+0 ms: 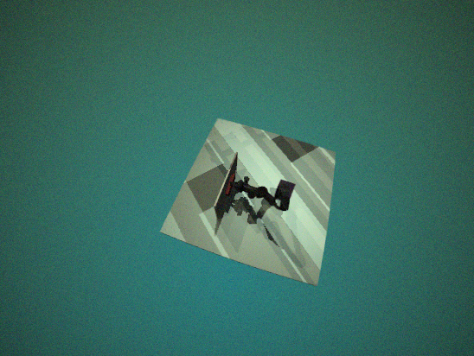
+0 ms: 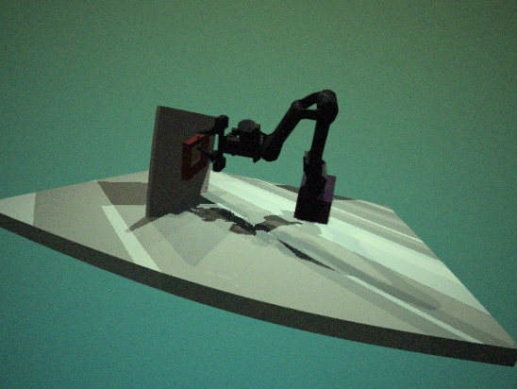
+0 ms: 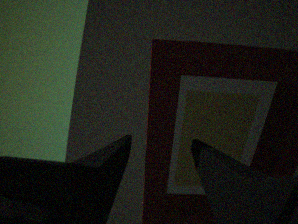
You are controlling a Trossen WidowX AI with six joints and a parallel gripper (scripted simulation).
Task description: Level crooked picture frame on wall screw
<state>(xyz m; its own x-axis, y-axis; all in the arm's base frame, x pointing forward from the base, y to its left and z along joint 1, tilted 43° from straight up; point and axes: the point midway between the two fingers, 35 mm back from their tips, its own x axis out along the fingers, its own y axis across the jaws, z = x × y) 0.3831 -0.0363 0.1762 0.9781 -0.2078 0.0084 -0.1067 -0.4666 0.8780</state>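
The red picture frame lies 1 cm ahead of my gripper tip, 1 cm to the right of it and 5 cm below it. From my gripper tip the other things lie so: grey wall panel (2 cm ahead, 6 cm below).
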